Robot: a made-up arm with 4 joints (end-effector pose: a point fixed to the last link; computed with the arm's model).
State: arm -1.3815 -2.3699 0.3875 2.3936
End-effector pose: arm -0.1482 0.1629 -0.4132 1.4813 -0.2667 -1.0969
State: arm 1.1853 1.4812 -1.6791 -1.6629
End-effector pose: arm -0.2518 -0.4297 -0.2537 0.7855 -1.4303 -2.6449
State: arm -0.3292 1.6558 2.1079 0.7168
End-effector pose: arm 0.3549 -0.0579 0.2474 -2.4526 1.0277 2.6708
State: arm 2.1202 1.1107 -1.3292 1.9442
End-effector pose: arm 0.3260 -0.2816 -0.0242 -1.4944 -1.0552 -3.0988
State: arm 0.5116 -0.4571 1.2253 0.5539
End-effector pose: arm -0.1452 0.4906 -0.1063 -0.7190 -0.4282 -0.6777
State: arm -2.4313 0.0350 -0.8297 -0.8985
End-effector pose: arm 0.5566 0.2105 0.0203 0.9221 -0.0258 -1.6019
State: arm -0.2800 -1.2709 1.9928 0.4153
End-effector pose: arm 0.3834 0.0653 -0.1354 0.5088 -1.0584 -2.8396
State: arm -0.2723 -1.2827 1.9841 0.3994
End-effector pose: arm 0.3816 0.0653 -0.1393 0.5357 -1.0718 -2.8390
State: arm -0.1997 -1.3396 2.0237 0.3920
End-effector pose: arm 0.3796 0.0753 -0.1274 0.6852 -1.0660 -2.9012
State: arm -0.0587 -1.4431 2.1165 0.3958
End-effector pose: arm 0.3769 0.1021 -0.0942 0.9325 -1.0118 -2.9936
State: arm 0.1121 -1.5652 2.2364 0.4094
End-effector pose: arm 0.3676 0.1469 -0.0465 1.1523 -0.9052 -3.0224
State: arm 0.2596 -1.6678 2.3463 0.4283
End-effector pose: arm 0.3483 0.1951 -0.0010 1.2806 -0.7905 -2.9805
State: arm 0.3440 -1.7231 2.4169 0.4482
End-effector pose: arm 0.3301 0.2262 0.0275 1.3248 -0.7145 -2.9311
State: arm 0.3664 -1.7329 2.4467 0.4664
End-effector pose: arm 0.3230 0.2364 0.0387 1.3142 -0.6840 -2.9089
